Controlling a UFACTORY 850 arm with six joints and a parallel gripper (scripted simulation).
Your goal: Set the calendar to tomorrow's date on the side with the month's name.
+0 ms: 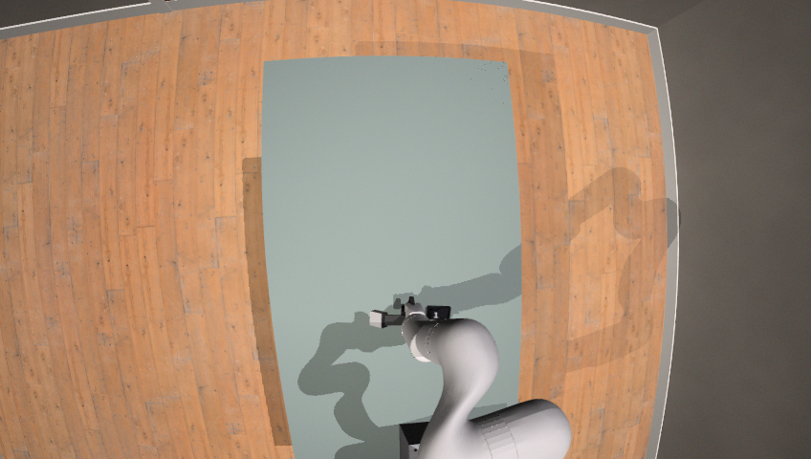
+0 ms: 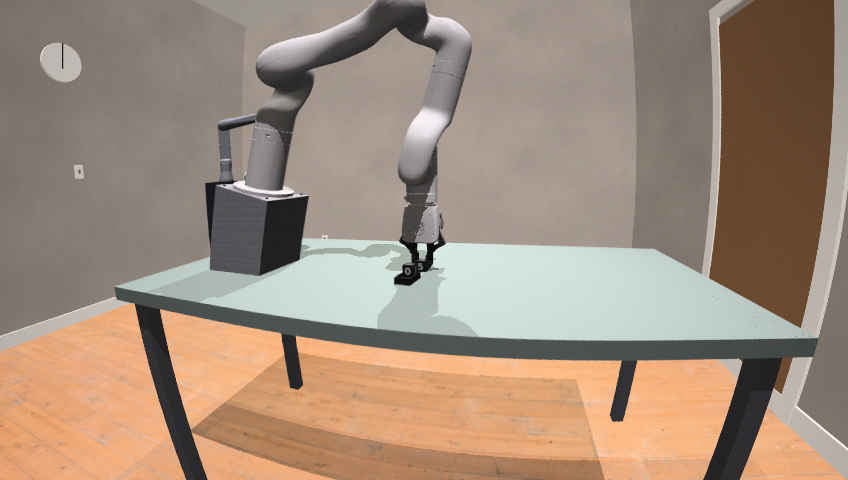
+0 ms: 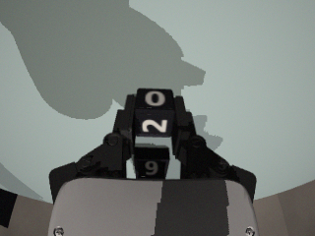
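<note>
Right now my hand is 1 cm above the black cube. Round my hand: black tray (1 cm behind, 11 cm to the right, 2 cm below).
</note>
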